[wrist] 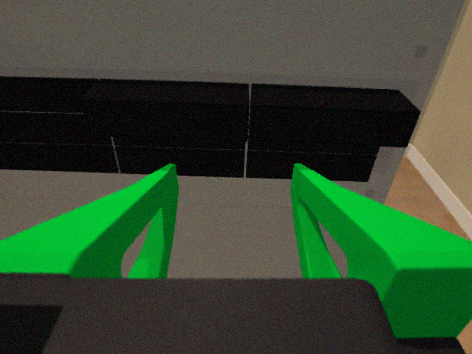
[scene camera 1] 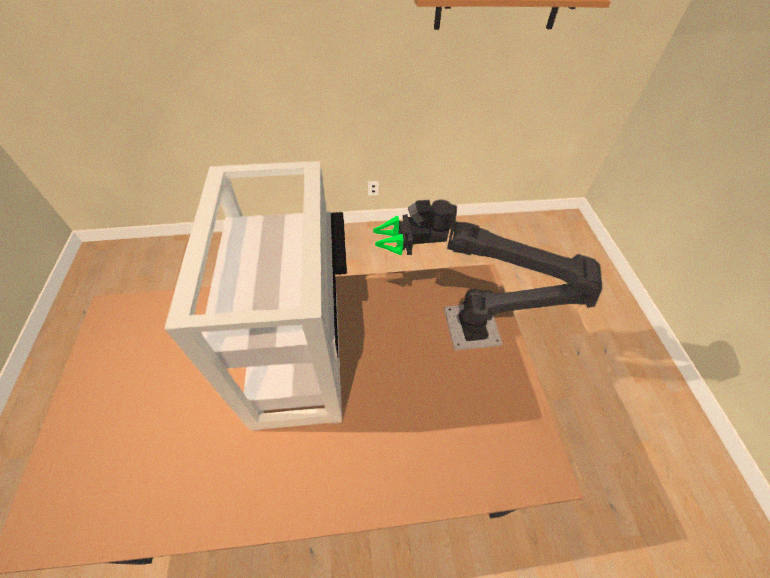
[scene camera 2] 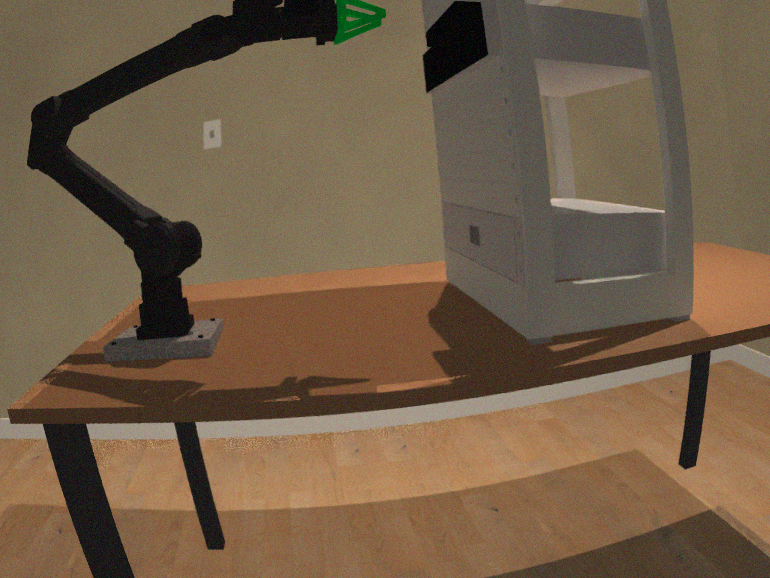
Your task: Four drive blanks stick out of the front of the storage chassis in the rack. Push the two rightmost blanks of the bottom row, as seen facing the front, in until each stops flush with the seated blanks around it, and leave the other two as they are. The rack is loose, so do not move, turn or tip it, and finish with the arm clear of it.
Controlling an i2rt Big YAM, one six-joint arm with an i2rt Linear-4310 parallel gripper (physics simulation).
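Places are measured from the arm's base along level axes (x right, y ahead, z up), in centimetres.
Pixels of known places: gripper, fingertip midpoint: (wrist: 234,176) (scene camera 1: 374,237) (scene camera 2: 383,17); arm's base, link origin: (scene camera 1: 472,326) (scene camera 2: 166,331).
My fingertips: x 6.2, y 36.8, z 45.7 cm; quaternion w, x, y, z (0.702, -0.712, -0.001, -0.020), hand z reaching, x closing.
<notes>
Ahead of a thing's pixels: the offset from my fingertips to its middle. "spot": to the spot under its first point. Level surfaces: height alone.
The storage chassis {spot: dz -0.5, dx -0.2, dy +10.1 cm} (scene camera 1: 338,242) (scene camera 2: 457,46) is a black band across the upper part of the rack front. In the wrist view, two side-by-side upper blanks (wrist: 170,122) (wrist: 330,125) at its right end stick out, showing their top faces. Below them, the two rightmost bottom-row blanks (wrist: 210,162) (wrist: 330,166) sit farther back, seemingly level with the seated blanks at left; the dark image hides any small offset. My gripper (scene camera 1: 375,237) (scene camera 2: 384,13) (wrist: 234,176) is open and empty, its green fingertips a short gap in front of the chassis, touching nothing.
The white rack (scene camera 1: 248,322) (scene camera 2: 538,248) stands upright on the table {dz -47.6 cm} (scene camera 1: 186,497) (scene camera 2: 348,323). Its grey front {spot: dz +2.1, dx +0.0, dy +13.3 cm} (wrist: 230,40) extends above and below the chassis. The arm's base plate (scene camera 1: 457,339) (scene camera 2: 161,348) is in front of the rack. A wall shelf (scene camera 1: 510,3) is high at the back.
</notes>
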